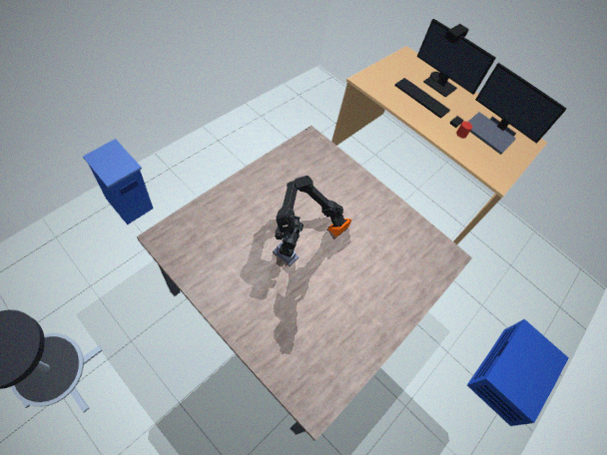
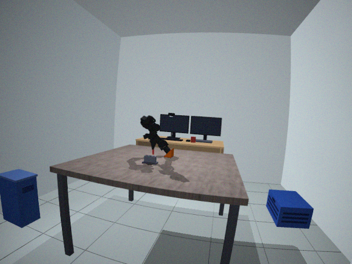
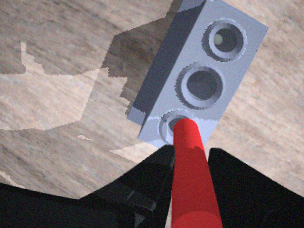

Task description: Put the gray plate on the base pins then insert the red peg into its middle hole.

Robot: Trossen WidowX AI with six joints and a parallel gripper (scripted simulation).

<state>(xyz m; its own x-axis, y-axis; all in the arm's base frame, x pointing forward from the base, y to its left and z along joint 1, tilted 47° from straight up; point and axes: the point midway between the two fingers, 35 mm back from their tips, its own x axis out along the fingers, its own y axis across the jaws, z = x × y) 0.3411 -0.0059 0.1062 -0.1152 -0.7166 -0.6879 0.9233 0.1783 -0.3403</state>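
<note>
Now: the gray plate 20 mm to the right of my gripper tip and 70 mm below it. Also, from my gripper tip: red peg: right at my gripper tip.
</note>
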